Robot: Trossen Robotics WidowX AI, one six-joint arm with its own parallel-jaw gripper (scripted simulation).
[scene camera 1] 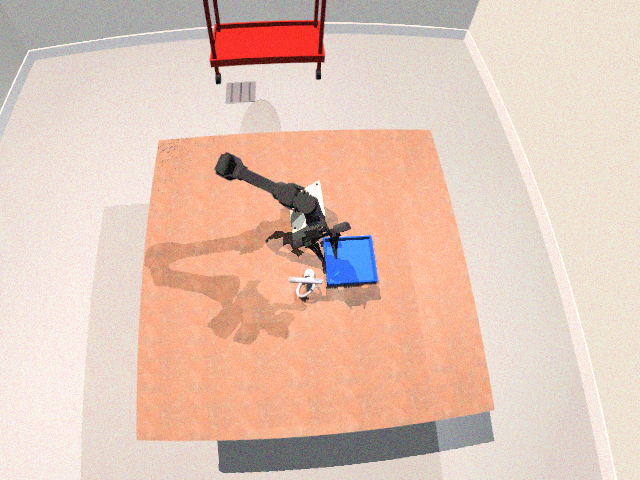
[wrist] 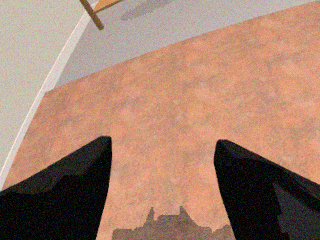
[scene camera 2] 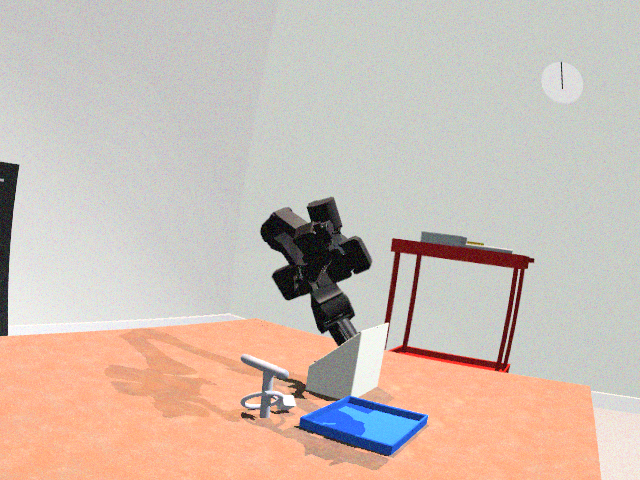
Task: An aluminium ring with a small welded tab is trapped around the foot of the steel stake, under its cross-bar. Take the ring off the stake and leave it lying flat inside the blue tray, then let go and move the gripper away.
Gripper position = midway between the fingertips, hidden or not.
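Note:
A steel stake [scene camera 2: 269, 370] is here in the scene. I see a blue tray [scene camera 2: 381, 428] as well, and scene camera 1 also shows the blue tray [scene camera 1: 355, 264]. My own gripper [scene camera 2: 306, 289] is in view; scene camera 1 shows my gripper [scene camera 1: 330, 261] too, and the wrist view shows my gripper [wrist: 164, 149].

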